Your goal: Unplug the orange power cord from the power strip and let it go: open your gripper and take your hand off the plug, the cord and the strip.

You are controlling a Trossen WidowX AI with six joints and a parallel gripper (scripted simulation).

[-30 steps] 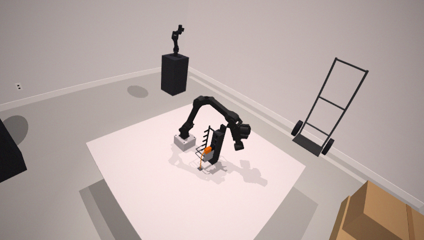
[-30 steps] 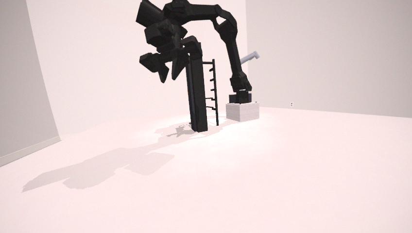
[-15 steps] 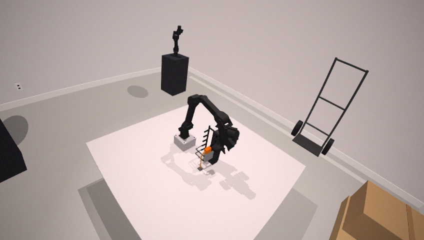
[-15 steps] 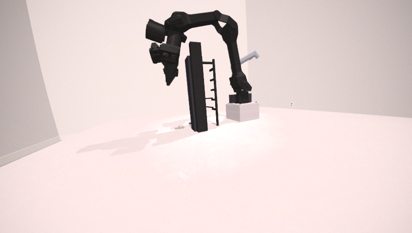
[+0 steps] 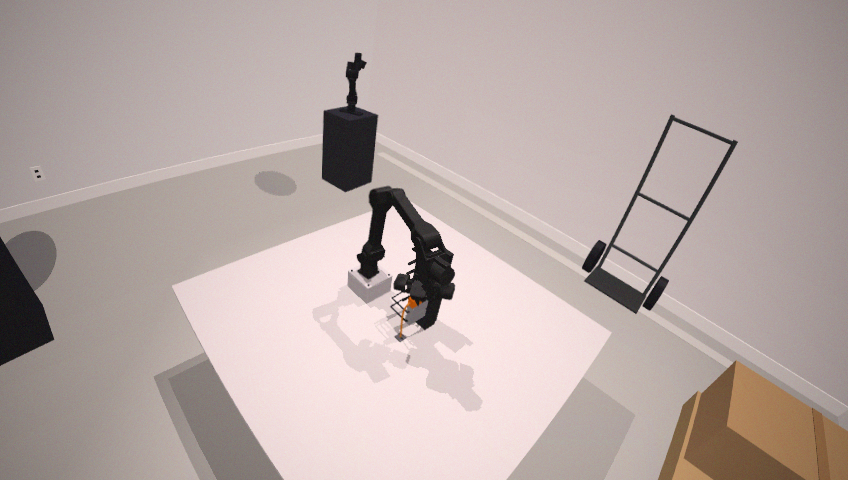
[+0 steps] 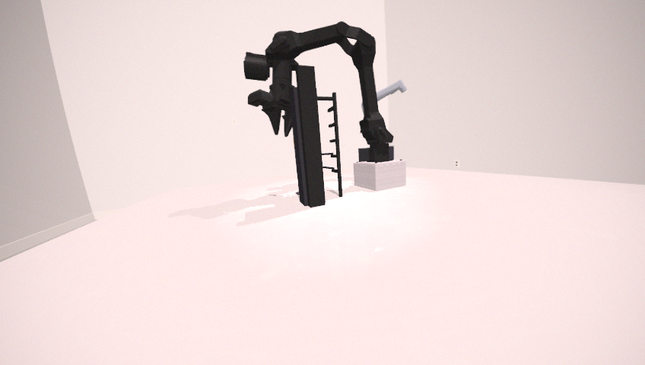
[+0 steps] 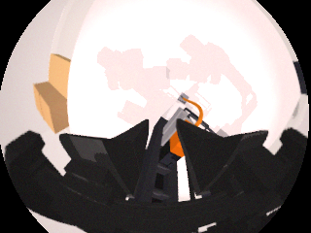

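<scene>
Right now my gripper tip is 5 cm past the orange plug, 4 cm to the right of it and 1 cm above it.
</scene>
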